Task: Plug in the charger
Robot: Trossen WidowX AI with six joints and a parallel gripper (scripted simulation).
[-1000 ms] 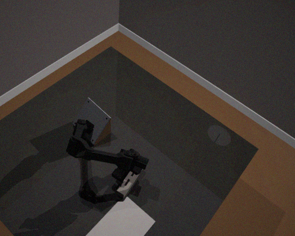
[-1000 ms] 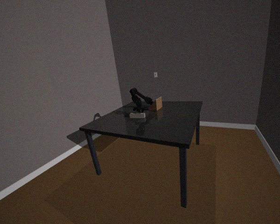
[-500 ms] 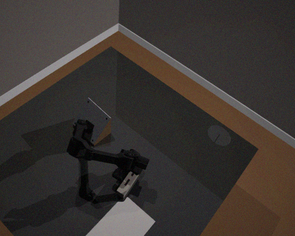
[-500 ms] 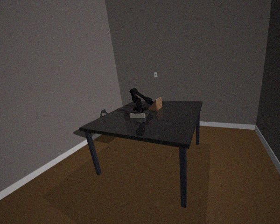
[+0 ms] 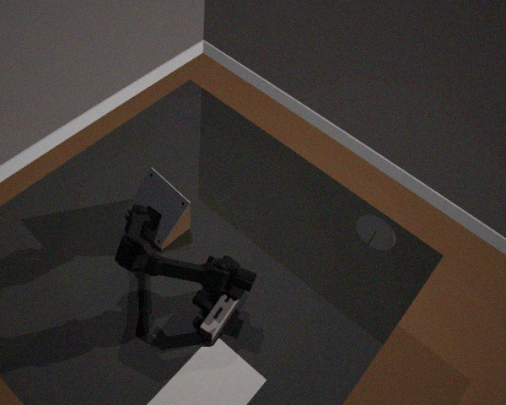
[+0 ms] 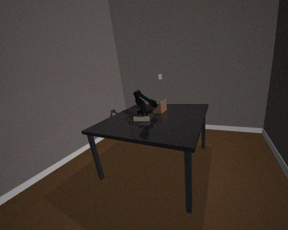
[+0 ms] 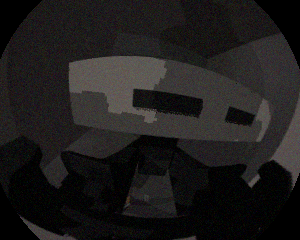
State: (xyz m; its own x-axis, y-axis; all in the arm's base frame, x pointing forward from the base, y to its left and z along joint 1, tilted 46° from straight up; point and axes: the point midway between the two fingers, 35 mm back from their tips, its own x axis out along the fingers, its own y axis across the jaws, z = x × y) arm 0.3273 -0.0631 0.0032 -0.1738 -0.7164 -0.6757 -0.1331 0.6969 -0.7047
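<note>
Right now my gripper tip is 2 cm short of the dark charger and 1 cm below it.
</note>
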